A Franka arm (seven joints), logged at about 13 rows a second.
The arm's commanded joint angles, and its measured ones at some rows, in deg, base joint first. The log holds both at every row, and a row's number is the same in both.
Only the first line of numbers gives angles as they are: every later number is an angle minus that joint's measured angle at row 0.
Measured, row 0: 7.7, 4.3, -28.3, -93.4, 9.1, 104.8, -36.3
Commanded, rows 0 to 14: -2.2, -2.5, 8.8, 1.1, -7.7, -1.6, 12.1; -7.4, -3.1, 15.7, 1.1, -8.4, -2.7, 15.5; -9.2, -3.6, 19.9, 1.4, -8.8, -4.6, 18.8; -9.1, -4.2, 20.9, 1.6, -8.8, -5.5, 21.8; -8.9, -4.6, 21.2, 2.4, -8.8, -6.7, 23.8; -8.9, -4.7, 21.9, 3.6, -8.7, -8.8, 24.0; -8.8, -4.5, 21.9, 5.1, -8.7, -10.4, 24.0; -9.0, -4.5, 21.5, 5.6, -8.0, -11.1, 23.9; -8.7, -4.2, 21.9, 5.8, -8.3, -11.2, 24.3; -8.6, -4.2, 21.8, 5.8, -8.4, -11.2, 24.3; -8.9, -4.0, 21.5, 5.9, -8.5, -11.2, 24.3; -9.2, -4.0, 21.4, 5.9, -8.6, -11.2, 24.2; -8.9, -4.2, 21.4, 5.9, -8.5, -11.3, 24.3; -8.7, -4.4, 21.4, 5.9, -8.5, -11.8, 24.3; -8.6, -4.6, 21.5, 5.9, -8.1, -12.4, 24.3
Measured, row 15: -8.6, -4.3, 21.2, 4.9, -7.9, -10.5, 23.0
